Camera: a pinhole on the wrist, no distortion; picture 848 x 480 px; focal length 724.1 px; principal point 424.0 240.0 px. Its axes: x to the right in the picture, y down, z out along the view. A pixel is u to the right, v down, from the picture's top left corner.
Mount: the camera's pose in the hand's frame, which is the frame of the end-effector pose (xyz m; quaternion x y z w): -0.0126 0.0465 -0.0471 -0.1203 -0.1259 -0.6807 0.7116
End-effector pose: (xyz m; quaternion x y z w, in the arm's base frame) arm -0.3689 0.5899 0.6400 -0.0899 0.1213 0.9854 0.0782
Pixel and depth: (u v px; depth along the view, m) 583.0 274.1 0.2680
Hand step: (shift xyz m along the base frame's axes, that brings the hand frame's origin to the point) -0.0487 -0.0235 0.2337
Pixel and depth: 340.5 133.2 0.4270
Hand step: -0.0131 -0.1522 0.3914
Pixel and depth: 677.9 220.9 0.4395
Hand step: -0.0515 0.0529 0.4160
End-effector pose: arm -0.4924 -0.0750 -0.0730 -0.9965 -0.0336 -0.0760 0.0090
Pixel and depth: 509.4 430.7 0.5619
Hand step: 0.2160 -0.1629 -0.4803
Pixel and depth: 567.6 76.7 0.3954
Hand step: -0.0429 -0.1029 -0.3643
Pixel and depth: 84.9 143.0 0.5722
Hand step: -0.0140 -0.4874 -0.4167
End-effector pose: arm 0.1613 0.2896 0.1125 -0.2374 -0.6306 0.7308 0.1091
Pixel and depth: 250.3 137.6 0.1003
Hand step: 0.0209 -0.0659 -0.0904
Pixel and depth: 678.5 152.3 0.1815
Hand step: -0.0337 -0.1509 -0.0259
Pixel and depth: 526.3 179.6 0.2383
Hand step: -0.0479 -0.1970 -0.0685
